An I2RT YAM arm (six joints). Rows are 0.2 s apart.
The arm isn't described. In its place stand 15 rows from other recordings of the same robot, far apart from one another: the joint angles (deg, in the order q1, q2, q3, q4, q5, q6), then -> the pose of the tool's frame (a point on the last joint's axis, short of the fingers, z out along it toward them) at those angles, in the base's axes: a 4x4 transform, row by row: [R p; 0 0 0 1], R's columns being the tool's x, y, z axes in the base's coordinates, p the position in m.
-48.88, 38.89, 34.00, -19.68, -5.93, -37.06 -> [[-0.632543 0.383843 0.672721 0.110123], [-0.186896 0.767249 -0.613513 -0.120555], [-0.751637 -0.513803 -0.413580 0.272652], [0 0 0 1]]
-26.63, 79.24, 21.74, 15.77, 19.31, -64.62 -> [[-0.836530 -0.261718 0.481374 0.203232], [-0.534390 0.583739 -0.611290 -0.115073], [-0.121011 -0.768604 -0.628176 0.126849], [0 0 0 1]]
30.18, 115.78, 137.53, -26.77, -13.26, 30.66 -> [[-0.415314 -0.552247 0.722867 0.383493], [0.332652 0.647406 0.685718 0.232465], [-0.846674 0.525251 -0.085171 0.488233], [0 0 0 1]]
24.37, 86.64, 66.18, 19.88, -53.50, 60.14 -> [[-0.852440 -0.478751 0.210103 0.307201], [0.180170 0.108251 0.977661 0.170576], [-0.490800 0.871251 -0.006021 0.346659], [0 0 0 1]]
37.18, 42.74, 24.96, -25.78, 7.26, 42.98 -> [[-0.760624 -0.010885 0.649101 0.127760], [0.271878 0.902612 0.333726 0.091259], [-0.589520 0.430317 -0.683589 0.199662], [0 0 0 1]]
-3.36, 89.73, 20.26, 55.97, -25.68, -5.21 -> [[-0.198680 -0.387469 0.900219 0.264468], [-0.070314 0.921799 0.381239 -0.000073], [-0.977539 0.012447 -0.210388 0.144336], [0 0 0 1]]
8.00, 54.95, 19.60, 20.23, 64.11, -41.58 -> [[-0.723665 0.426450 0.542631 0.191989], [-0.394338 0.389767 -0.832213 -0.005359], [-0.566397 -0.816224 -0.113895 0.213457], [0 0 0 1]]
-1.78, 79.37, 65.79, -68.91, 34.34, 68.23 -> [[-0.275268 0.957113 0.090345 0.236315], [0.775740 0.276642 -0.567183 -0.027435], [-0.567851 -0.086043 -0.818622 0.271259], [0 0 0 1]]
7.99, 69.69, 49.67, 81.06, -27.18, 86.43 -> [[-0.288062 -0.886121 0.363057 0.225769], [0.856120 -0.068443 0.512225 0.048111], [-0.429044 0.458373 0.778341 0.426042], [0 0 0 1]]
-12.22, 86.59, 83.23, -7.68, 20.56, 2.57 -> [[-0.162975 0.542917 0.823821 0.346985], [0.078253 0.839467 -0.537747 -0.087940], [-0.983522 -0.023173 -0.179297 0.402018], [0 0 0 1]]
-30.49, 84.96, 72.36, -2.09, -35.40, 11.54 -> [[-0.227963 -0.024158 0.973370 0.310897], [0.323463 0.941036 0.099110 -0.159127], [-0.918371 0.337443 -0.206708 0.355466], [0 0 0 1]]
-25.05, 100.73, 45.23, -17.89, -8.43, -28.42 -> [[-0.944778 -0.078205 0.318242 0.263654], [-0.078108 0.996859 0.013085 -0.117463], [-0.318266 -0.012495 -0.947919 0.100302], [0 0 0 1]]
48.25, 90.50, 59.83, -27.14, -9.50, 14.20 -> [[-0.741174 -0.631865 0.226734 0.209874], [-0.467073 0.727971 0.501898 0.243968], [-0.482187 0.266092 -0.834680 0.211787], [0 0 0 1]]
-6.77, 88.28, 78.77, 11.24, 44.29, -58.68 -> [[-0.648607 0.429762 0.628182 0.357596], [-0.538801 0.323688 -0.777766 -0.067484], [-0.537590 -0.842930 0.021610 0.399082], [0 0 0 1]]
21.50, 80.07, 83.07, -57.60, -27.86, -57.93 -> [[0.085328 -0.948448 0.305231 0.251718], [-0.771596 0.130915 0.622495 0.117035], [-0.630363 -0.288632 -0.720648 0.360312], [0 0 0 1]]
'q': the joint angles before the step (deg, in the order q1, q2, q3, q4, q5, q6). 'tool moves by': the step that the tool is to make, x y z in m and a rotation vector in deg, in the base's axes. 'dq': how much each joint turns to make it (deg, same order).
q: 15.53 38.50 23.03 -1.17 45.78 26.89
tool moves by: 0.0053 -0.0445 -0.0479 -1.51 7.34 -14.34
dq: -15.96 5.97 -7.35 6.90 -1.32 -1.48
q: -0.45 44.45 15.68 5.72 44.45 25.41
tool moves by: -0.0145 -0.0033 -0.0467 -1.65 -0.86 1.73
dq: -1.73 2.22 -12.34 18.05 -2.63 -3.80
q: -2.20 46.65 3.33 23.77 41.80 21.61
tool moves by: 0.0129 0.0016 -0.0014 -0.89 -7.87 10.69
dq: -1.26 11.90 -2.84 25.19 -11.45 -4.25
